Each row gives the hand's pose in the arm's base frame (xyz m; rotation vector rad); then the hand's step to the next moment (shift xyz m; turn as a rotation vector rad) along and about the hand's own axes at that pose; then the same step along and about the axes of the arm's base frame.
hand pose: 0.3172 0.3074 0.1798 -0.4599 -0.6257 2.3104
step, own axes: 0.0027 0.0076 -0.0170 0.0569 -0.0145 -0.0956
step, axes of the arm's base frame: 0.0023 0.0022 -0.0185 0.0139 0.0785 -0.0790
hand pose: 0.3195 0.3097 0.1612 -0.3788 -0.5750 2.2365
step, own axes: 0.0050 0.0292 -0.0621 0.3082 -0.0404 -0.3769
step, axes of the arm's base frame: 0.0059 0.0040 -0.0684 -0.0103 0.3626 -0.3272
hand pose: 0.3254 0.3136 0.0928 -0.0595 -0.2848 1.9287
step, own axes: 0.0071 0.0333 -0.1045 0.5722 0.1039 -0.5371
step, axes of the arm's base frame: -0.0145 0.0129 -0.1082 -0.2111 0.5846 -0.4903
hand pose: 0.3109 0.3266 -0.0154 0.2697 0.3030 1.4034
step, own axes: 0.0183 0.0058 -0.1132 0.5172 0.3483 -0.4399
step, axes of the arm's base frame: -0.0440 0.0196 -0.1042 -0.4084 0.5657 -0.3090
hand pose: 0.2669 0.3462 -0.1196 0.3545 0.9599 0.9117
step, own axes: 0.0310 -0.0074 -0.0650 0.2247 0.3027 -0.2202
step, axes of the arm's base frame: -0.0420 0.0125 -0.0576 -0.2782 0.3319 -0.0554
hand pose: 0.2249 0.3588 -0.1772 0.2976 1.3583 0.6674
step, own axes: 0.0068 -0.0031 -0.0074 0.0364 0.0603 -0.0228
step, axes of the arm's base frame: -0.0058 0.0003 -0.0087 -0.0357 0.0649 0.0001
